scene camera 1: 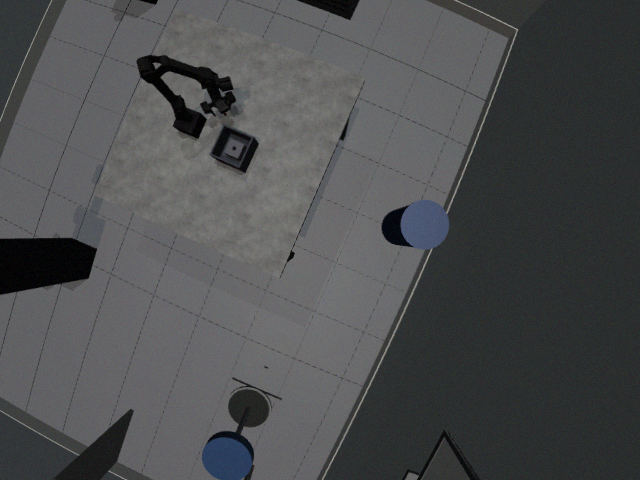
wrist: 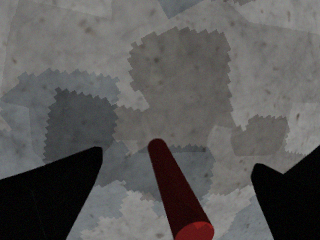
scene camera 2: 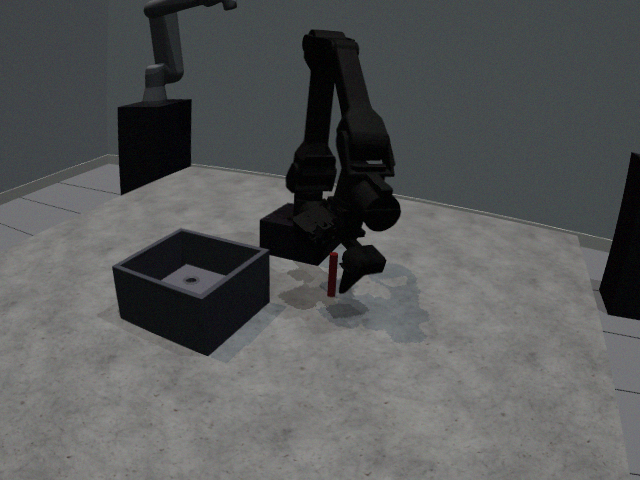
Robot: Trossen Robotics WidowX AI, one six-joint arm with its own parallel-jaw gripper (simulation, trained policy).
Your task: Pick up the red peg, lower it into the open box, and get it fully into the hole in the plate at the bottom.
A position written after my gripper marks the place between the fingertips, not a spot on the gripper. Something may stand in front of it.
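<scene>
My gripper (scene camera 2: 328, 277) is visible, as is the same gripper (wrist: 178, 163). A dark box (scene camera 2: 202, 322) is also seen, likewise the box (scene camera 1: 226, 133); in the wrist view the box is out of frame. A light grey plate (scene camera 2: 188, 277) is visible; the plate is out of frame in the wrist view.
</scene>
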